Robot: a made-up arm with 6 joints.
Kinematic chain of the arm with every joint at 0, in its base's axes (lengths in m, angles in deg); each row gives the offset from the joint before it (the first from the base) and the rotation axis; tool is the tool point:
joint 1: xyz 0 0 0.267 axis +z
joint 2: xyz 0 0 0 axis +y
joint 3: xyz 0 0 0.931 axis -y
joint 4: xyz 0 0 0 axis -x
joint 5: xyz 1.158 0 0 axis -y
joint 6: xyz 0 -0.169 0 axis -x
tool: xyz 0 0 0
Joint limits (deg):
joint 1: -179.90..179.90
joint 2: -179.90..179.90
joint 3: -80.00..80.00
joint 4: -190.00..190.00
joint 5: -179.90..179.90
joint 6: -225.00..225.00
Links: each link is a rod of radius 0.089 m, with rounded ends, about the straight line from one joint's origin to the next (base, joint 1, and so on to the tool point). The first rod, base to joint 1, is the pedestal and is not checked.
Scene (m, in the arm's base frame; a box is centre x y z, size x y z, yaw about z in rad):
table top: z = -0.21
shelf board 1: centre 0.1 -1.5 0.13 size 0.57 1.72 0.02 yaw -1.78
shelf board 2: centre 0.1 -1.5 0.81 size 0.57 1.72 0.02 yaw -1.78
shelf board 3: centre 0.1 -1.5 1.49 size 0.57 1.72 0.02 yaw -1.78
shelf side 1: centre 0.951 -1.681 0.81 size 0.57 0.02 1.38 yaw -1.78
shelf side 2: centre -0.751 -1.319 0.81 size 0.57 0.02 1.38 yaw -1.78
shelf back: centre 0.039 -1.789 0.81 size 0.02 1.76 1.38 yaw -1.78
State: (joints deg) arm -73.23 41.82 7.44 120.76 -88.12 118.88
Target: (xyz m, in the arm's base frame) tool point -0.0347 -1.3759 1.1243
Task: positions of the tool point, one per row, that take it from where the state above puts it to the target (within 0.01 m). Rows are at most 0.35 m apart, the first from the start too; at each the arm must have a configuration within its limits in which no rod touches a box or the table.
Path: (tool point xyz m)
1: 0.6277 -1.3918 0.4384
2: 0.6669 -1.2076 0.4387
3: 0.6775 -1.0157 0.4268
4: 0.4657 -1.0540 0.6853
5: 0.2531 -0.9981 0.9215
6: 0.0756 -0.8566 1.1243
7: 0.0470 -1.0279 1.1571
8: 0.0101 -1.2032 1.1572
9: -0.0346 -1.3759 1.1244

